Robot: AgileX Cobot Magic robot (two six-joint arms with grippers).
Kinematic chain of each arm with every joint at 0, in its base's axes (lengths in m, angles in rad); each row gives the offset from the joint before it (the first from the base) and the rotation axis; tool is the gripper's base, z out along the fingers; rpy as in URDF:
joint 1: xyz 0 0 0.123 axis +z
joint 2: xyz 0 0 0 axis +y
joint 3: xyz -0.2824 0 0.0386 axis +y
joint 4: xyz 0.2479 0 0.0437 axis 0.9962 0 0.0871
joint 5: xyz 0 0 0 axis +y
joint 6: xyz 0.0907 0 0.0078 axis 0.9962 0 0.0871
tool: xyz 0 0 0 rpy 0 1.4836 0
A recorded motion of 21 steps. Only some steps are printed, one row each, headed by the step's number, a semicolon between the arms.
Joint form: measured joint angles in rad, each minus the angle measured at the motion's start. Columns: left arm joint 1, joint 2, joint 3, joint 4, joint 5, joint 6; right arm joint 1, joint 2, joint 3, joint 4, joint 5, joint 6.
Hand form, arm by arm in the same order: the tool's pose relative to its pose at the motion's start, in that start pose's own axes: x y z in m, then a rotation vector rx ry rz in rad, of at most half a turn. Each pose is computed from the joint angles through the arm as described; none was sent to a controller.
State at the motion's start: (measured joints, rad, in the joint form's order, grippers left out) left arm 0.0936 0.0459 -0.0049 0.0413 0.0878 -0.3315; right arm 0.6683 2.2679 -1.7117 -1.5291 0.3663 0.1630
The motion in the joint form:
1: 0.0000 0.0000 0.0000 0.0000 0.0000 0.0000; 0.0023 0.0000 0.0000 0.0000 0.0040 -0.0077
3: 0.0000 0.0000 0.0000 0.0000 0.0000 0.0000; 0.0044 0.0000 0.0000 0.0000 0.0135 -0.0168
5: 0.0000 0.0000 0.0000 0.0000 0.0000 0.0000; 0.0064 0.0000 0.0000 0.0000 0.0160 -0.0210
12: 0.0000 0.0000 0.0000 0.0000 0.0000 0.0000; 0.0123 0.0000 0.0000 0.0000 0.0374 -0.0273
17: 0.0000 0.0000 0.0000 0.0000 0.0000 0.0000; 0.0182 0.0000 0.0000 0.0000 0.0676 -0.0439
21: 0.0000 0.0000 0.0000 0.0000 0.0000 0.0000; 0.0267 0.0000 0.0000 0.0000 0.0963 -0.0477
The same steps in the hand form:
1: 0.0000 0.0000 0.0000 0.0000 0.0000 0.0000; -0.0008 0.0001 -0.0004 0.0006 0.0019 -0.0087
3: 0.0000 0.0000 0.0000 0.0000 0.0000 0.0000; -0.0009 0.0002 -0.0007 0.0020 0.0094 -0.0187
5: 0.0000 0.0000 0.0000 0.0000 0.0000 0.0000; -0.0017 0.0003 -0.0010 0.0024 0.0100 -0.0238
12: 0.0000 0.0000 0.0000 0.0000 0.0000 0.0000; -0.0026 0.0005 -0.0020 0.0056 0.0259 -0.0326
17: 0.0000 0.0000 0.0000 0.0000 0.0000 0.0000; -0.0028 0.0006 -0.0031 0.0098 0.0505 -0.0517
21: 0.0000 0.0000 0.0000 0.0000 0.0000 0.0000; -0.0043 0.0009 -0.0046 0.0140 0.0713 -0.0591

